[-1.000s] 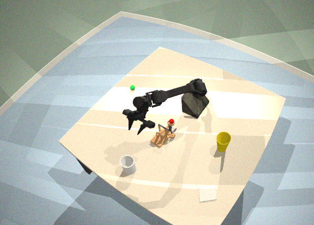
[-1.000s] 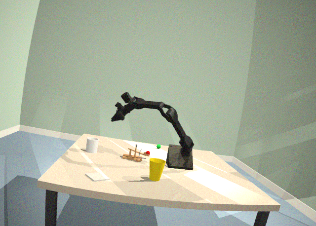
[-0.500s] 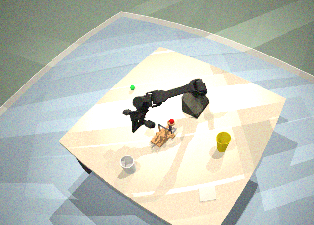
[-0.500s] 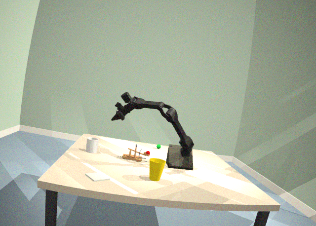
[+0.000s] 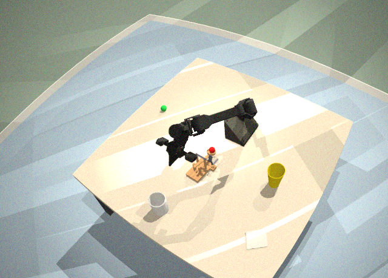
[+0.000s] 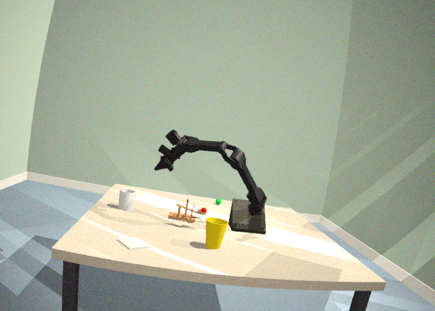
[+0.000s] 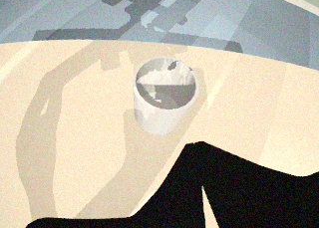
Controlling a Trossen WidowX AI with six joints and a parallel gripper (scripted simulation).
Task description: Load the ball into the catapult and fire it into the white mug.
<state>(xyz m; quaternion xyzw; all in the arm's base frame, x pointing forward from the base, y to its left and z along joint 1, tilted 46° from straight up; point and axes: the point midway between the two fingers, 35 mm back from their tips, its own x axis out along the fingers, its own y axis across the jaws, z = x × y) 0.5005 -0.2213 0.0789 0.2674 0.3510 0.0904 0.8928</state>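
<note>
Now: gripper tip 280 mm past the red ball, 170 mm above it and 50 mm to the right of it. The rest, counted from my gripper tip: white mug 210 mm below, 130 mm ahead, 30 mm to the right; then wooden catapult 210 mm behind, 180 mm below, 60 mm to the left; then yellow cup 430 mm to the left, 250 mm behind, 200 mm below.
</note>
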